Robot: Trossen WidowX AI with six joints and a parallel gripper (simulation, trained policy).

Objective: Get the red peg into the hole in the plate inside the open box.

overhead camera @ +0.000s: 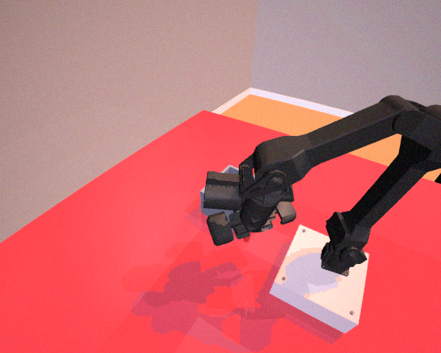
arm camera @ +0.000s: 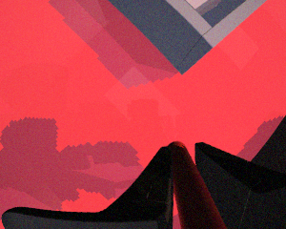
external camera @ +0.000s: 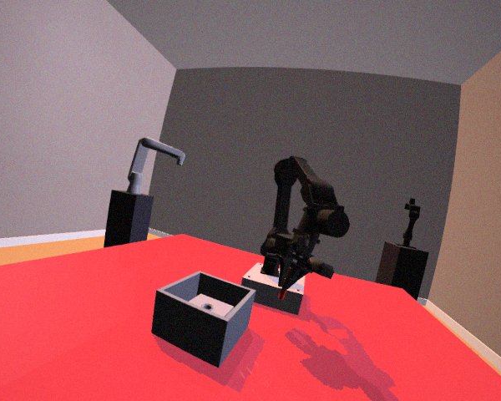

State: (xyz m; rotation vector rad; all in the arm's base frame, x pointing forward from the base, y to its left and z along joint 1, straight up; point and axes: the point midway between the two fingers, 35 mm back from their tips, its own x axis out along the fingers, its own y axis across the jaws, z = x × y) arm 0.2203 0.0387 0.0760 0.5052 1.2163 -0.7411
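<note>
Now: the pale plate 160 mm to the right of my gripper tip, 80 mm ahead of it and 60 mm below it. Also, from my gripper tip: red peg 10 mm to the left, 10 mm behind, 10 mm above; then grey box 160 mm to the right, 80 mm below, 80 mm ahead.
</note>
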